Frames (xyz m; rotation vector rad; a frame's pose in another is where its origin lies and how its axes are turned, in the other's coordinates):
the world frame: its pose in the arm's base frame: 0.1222 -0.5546 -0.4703 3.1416 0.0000 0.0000
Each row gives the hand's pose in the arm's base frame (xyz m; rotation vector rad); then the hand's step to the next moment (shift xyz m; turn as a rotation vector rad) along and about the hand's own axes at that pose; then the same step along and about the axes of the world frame.
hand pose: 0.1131 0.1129 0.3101 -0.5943 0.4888 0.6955
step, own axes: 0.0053 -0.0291 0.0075 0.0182 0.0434 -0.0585
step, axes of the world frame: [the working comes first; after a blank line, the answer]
step, axes of the arm's base frame: 0.0258 -0.0108 0.0122 -0.0313 -0.0030 -0.0682

0.0258 0.0108 -0.0122 -0.0313 0.0030 0.0682
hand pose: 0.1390 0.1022 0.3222 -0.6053 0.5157 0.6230
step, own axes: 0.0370 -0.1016 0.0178 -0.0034 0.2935 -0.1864
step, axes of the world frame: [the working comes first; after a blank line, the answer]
step, axes of the arm's base frame: 0.0981 -0.0407 0.0268 -0.2461 0.0685 -0.2359

0.0981 0.0407 -0.0268 -0.2461 -0.0685 0.2359
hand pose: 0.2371 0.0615 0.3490 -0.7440 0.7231 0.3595
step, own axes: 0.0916 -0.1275 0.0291 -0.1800 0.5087 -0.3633
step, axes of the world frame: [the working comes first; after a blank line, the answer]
step, axes of the arm's base frame: 0.1463 -0.0628 0.0121 -0.5680 0.0812 -0.3065

0.1463 0.0628 -0.0121 -0.5680 -0.0812 0.3065
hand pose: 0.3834 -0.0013 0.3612 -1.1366 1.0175 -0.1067
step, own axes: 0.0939 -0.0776 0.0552 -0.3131 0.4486 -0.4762
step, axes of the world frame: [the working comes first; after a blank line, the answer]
step, axes of the arm's base frame: 0.1244 -0.0487 0.0059 -0.7004 0.0468 -0.1825

0.1244 0.0487 -0.0059 -0.7004 -0.0468 0.1825
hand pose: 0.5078 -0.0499 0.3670 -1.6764 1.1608 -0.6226
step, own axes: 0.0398 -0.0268 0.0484 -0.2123 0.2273 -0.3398
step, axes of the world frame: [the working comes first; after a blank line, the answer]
step, axes of the arm's base frame: 0.0668 -0.0134 0.0006 -0.4572 0.0306 -0.0471

0.0668 0.0134 -0.0006 -0.4572 -0.0306 0.0471
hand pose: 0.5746 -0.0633 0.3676 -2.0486 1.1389 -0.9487
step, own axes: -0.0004 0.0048 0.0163 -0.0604 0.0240 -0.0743
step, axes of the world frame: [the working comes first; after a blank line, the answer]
step, axes of the arm's base frame: 0.0109 0.0008 -0.0130 -0.0937 0.0305 0.0055

0.0109 -0.0008 0.0130 -0.0937 -0.0305 -0.0055
